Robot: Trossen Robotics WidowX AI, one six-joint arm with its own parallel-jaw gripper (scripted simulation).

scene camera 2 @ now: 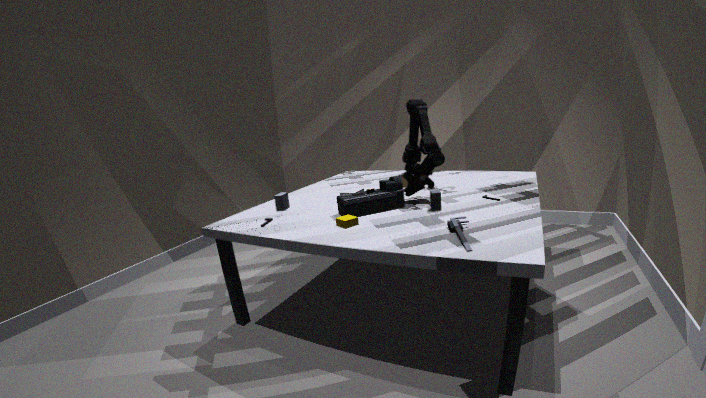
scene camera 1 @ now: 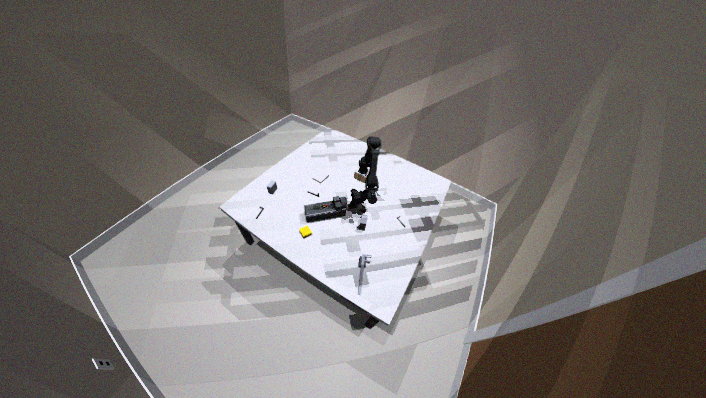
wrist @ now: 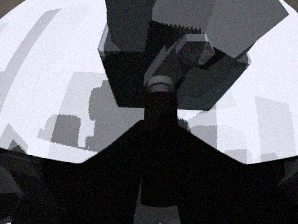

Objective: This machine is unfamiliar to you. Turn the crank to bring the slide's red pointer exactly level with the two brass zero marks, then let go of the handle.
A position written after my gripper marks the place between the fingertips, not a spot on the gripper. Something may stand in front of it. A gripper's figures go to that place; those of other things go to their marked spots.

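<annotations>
My gripper (wrist: 155, 127) is sitting 0.10 m from the lens, and there's a machine (wrist: 129, 43) that's 0.08 m from the lens.
</annotations>
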